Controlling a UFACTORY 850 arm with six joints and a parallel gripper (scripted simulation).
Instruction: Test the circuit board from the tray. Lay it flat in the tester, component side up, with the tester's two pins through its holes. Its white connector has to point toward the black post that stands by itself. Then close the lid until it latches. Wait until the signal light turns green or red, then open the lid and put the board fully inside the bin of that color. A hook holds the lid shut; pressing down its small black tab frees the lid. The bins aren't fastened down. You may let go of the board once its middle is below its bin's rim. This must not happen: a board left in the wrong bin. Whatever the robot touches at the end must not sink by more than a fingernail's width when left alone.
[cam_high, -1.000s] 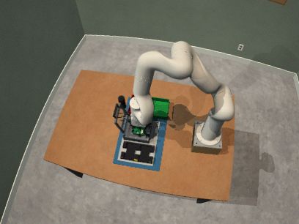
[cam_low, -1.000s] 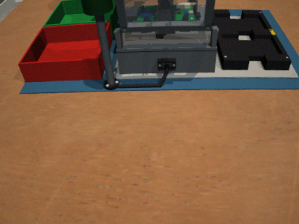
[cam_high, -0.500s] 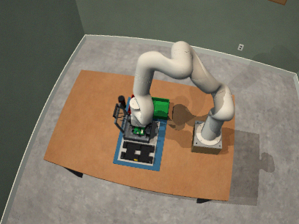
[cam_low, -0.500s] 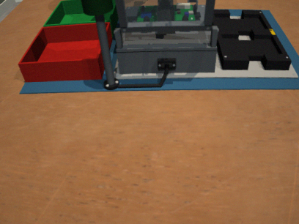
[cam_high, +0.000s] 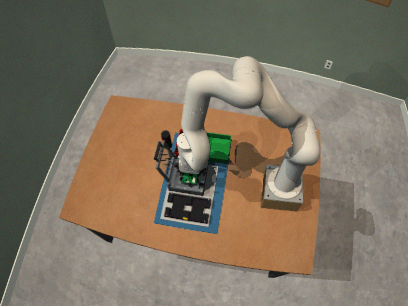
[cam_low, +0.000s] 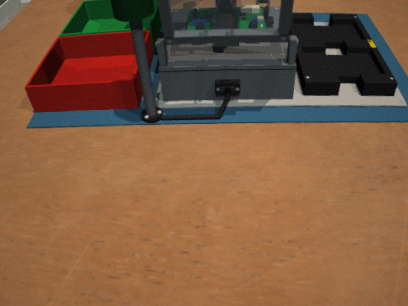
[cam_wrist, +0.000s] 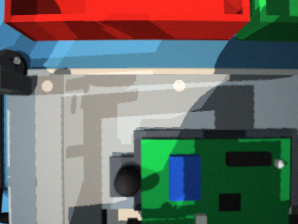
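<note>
Now: the green circuit board right at my hand. Also, from my hand: green bin: 12 cm behind, 19 cm to the right, 7 cm below; lid: 12 cm ahead, 1 cm to the right, 10 cm above; red bin: 3 cm ahead, 20 cm to the right, 7 cm below.
</note>
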